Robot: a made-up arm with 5 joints. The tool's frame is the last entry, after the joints. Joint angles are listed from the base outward. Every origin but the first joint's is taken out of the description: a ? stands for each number. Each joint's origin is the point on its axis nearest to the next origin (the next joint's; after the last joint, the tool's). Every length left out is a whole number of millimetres.
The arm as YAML. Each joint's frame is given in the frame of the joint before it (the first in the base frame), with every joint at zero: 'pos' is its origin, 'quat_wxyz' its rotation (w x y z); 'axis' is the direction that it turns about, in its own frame. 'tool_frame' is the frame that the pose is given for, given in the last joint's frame.
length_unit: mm
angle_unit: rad
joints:
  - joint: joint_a
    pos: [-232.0, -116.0, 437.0]
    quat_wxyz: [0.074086, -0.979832, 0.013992, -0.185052]
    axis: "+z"
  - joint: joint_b
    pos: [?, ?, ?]
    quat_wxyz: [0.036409, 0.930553, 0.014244, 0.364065]
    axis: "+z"
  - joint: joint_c
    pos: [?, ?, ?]
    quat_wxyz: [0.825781, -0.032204, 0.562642, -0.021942]
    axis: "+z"
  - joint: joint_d
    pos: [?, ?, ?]
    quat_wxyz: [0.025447, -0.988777, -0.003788, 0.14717]
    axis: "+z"
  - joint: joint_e
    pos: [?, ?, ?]
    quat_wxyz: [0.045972, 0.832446, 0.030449, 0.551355]
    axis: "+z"
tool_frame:
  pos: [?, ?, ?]
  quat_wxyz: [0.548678, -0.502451, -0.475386, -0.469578]
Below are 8 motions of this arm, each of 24 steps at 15 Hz.
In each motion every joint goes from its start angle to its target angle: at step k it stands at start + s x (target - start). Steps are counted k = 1, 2, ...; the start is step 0. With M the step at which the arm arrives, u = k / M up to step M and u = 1 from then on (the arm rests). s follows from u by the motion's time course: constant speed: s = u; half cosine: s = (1 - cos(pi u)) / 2; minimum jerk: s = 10 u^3 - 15 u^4 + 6 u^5.
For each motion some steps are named. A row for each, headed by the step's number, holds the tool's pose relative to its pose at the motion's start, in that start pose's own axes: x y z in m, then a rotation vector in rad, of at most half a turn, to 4 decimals.
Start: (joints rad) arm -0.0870 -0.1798 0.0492 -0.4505 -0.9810
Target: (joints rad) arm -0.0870 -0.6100 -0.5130 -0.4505 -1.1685
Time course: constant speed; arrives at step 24
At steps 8, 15, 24:
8: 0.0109 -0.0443 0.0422 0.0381 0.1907 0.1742
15: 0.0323 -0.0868 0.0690 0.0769 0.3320 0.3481
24: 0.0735 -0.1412 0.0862 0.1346 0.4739 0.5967

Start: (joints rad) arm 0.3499 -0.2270 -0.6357 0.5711 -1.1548
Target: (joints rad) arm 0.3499 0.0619 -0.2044 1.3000 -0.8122
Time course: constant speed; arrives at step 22
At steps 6, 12, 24:
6: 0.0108 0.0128 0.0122 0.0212 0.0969 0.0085
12: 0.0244 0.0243 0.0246 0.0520 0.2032 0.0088
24: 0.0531 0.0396 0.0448 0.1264 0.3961 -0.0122

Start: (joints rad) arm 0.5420 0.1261 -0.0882 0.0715 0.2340
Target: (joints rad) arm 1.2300 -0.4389 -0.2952 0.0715 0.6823
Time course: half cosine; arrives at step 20
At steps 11, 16, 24:
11: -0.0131 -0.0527 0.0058 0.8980 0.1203 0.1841
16: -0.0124 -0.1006 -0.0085 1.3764 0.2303 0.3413
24: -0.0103 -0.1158 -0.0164 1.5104 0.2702 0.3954

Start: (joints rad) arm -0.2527 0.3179 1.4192 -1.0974 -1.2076
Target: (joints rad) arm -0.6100 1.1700 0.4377 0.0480 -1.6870
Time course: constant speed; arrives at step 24
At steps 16, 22, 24:
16: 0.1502 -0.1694 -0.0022 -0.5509 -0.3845 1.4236
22: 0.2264 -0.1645 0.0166 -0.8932 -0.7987 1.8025
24: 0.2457 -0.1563 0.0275 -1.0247 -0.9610 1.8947

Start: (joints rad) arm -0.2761 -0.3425 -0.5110 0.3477 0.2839
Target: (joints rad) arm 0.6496 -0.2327 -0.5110 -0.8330 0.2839
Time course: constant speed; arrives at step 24
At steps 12, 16, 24:
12: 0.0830 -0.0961 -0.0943 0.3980 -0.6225 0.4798
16: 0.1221 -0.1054 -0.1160 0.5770 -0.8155 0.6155
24: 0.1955 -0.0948 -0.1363 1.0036 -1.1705 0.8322

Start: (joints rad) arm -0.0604 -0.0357 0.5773 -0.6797 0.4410
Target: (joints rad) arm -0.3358 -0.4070 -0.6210 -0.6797 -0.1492
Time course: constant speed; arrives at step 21
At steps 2, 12, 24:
2: 0.0055 0.0193 0.0221 -0.0667 0.1148 -0.0845
12: 0.0913 0.1065 0.1106 -0.3705 0.7525 -0.4169
24: 0.2244 0.1451 0.1336 -0.5538 1.4031 -0.5789

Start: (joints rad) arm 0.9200 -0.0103 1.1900 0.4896 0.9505
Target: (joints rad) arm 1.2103 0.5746 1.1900 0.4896 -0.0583
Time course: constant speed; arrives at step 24
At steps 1, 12, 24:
1: -0.0001 -0.0052 0.0013 -0.0498 0.0007 0.0134
12: 0.0026 -0.0564 0.0157 -0.6079 -0.0398 0.1369
24: 0.0083 -0.0989 0.0280 -1.2317 -0.1716 0.2006

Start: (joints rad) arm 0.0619 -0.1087 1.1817 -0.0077 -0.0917
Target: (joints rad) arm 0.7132 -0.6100 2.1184 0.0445 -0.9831
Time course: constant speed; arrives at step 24
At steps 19, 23, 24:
19: 0.1213 0.1188 -0.0651 -0.3500 -0.1922 -1.0636
23: 0.1630 0.1245 -0.0652 -0.4265 -0.1059 -1.3183
24: 0.1736 0.1243 -0.0648 -0.4446 -0.0765 -1.3814

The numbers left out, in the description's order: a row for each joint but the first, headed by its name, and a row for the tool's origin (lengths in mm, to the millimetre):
joint_b: 41.0 -88.0 0.0
joint_c: -94.0 12.0 0.0
joint_d: -120.0 2.0 0.0
joint_e: -112.0 44.0 0.0
tool: -31.0 -7.0 0.0

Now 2 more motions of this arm.
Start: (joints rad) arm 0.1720 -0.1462 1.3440 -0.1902 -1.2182
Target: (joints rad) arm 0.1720 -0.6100 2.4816 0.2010 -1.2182
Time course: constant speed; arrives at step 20
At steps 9, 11, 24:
9: 0.0266 0.0853 0.0061 -0.0128 0.0680 -0.3200
11: 0.0372 0.1029 0.0071 -0.0250 0.0868 -0.3916
24: 0.1016 0.1684 0.0026 -0.1188 0.1829 -0.7104

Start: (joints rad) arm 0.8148 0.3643 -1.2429 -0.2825 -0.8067
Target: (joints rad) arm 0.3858 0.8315 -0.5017 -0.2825 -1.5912
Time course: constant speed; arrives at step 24
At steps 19, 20, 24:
19: 0.0685 0.1512 -0.0372 -1.0296 0.0874 -0.8339
20: 0.0745 0.1548 -0.0424 -1.0883 0.0968 -0.8761
24: 0.0988 0.1627 -0.0649 -1.3249 0.1358 -1.0447

